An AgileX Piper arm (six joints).
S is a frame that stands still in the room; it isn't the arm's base.
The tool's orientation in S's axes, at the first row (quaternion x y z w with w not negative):
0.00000 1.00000 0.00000 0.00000
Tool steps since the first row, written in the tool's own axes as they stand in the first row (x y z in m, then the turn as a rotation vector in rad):
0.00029 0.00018 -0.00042 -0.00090 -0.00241 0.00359
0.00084 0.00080 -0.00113 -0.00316 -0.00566 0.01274
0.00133 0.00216 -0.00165 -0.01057 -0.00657 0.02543
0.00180 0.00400 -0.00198 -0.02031 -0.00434 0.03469
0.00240 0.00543 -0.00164 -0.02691 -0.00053 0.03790
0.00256 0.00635 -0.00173 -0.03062 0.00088 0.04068
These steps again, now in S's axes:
-0.00029 0.00018 0.00042 0.00090 -0.00241 -0.00359
-0.00084 0.00080 0.00113 0.00316 -0.00566 -0.01274
-0.00133 0.00216 0.00165 0.01057 -0.00657 -0.02543
-0.00180 0.00400 0.00198 0.02031 -0.00434 -0.03469
-0.00240 0.00543 0.00164 0.02691 -0.00053 -0.03790
-0.00256 0.00635 0.00173 0.03062 0.00088 -0.04068

